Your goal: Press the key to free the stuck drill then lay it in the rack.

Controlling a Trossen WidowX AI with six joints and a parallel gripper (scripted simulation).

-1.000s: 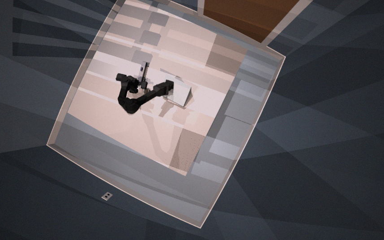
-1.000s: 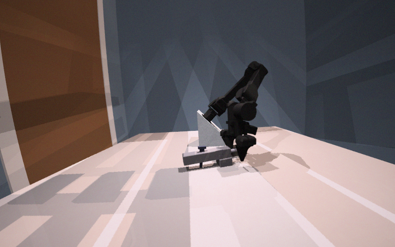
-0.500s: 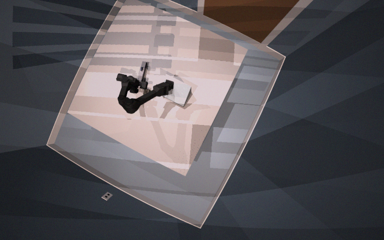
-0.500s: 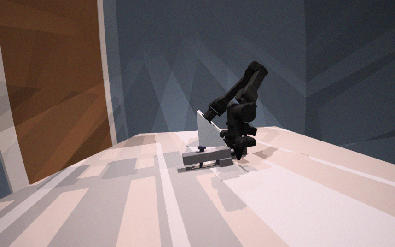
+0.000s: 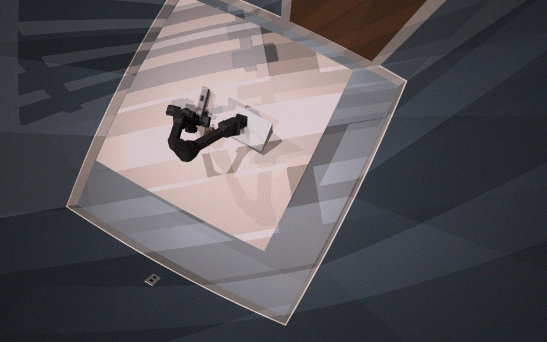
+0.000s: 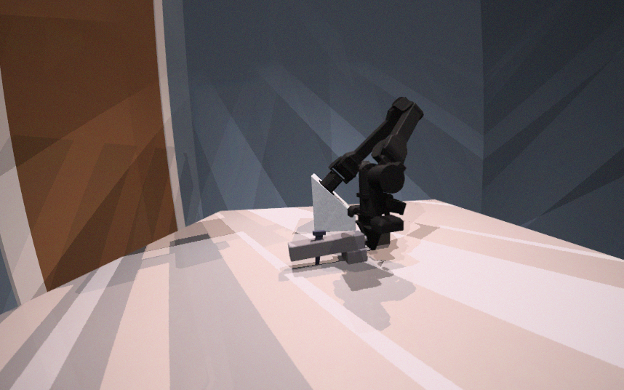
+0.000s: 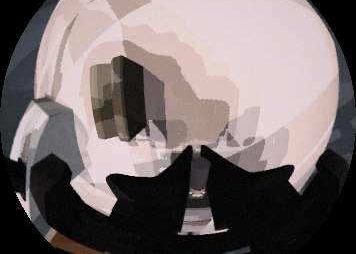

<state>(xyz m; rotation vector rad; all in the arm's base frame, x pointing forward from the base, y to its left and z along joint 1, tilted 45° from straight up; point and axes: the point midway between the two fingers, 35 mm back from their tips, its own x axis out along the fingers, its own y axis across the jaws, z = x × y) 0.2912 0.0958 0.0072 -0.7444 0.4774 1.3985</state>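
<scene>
The brass-coloured drill is 10 mm ahead of my gripper tip, 50 mm to the right of it and 30 mm above it. The rest, counted from my gripper tip: dark blue t-shaped key: 20 mm ahead, 140 mm to the right, 30 mm above; then dark block: 80 mm behind, 40 mm to the left.
</scene>
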